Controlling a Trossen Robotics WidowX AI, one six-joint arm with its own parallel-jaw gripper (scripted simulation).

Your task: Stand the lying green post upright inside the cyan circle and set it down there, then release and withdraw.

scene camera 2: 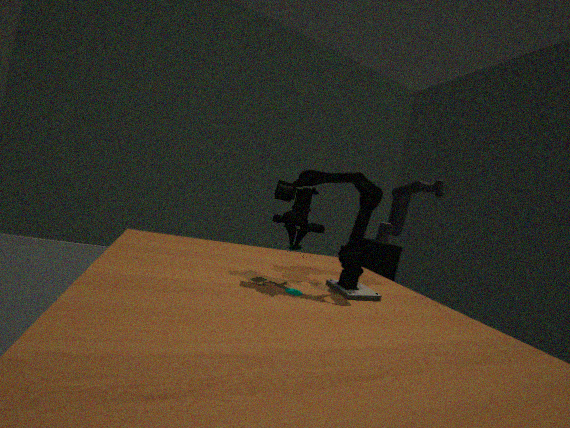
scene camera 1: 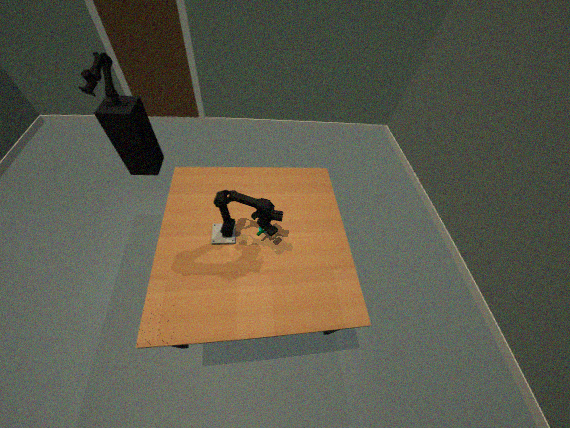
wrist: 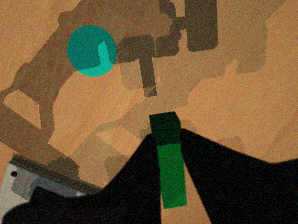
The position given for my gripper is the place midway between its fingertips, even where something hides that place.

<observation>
My gripper [scene camera 2: 293, 246] carries a green post [wrist: 166, 127]. I also see a cyan circle [wrist: 92, 51].
My gripper also shows in the wrist view [wrist: 166, 138].
</observation>
